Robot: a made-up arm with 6 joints.
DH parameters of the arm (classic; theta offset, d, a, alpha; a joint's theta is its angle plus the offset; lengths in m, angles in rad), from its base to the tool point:
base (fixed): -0.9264 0 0.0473 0
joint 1: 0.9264 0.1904 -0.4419 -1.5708
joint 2: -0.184 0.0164 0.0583 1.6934
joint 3: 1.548 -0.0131 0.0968 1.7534
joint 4: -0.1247 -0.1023 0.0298 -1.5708
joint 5: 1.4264 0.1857 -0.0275 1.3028
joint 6: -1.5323 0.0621 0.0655 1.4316
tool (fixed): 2.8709 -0.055 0 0
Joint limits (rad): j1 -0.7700..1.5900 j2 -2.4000..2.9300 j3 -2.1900..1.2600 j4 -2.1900..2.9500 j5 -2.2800..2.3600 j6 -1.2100..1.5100
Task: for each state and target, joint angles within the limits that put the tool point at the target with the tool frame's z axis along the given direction. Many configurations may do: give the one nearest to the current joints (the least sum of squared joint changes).
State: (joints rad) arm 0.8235 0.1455 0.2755 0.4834 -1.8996 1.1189
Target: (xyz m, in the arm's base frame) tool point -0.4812 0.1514 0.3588 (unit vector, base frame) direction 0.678 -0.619 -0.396
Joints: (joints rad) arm 0.0161 -0.0324 0.3126 -0.0333 -1.2483 0.5630
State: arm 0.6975 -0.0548 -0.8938 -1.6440 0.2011 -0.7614
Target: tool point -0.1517 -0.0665 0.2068 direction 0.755 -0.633 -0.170
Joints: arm 0.7735 -0.3057 -1.7915 -1.7843 -0.1295 -0.2092
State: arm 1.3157 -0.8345 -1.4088 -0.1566 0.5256 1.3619
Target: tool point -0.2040 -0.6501 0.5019 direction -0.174 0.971 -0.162
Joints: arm 1.4354 -1.2924 -1.3847 -0.3382 0.4432 1.4234
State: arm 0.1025 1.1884 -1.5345 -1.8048 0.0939 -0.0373
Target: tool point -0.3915 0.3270 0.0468 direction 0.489 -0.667 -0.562
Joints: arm -0.2842 1.1670 -0.7092 -1.9924 -0.5413 0.0657
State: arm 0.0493 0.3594 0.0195 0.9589 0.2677 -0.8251
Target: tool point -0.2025 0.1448 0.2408 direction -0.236 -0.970 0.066
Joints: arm -0.5017 0.9048 -0.3159 0.9991 -0.1257 -1.1649
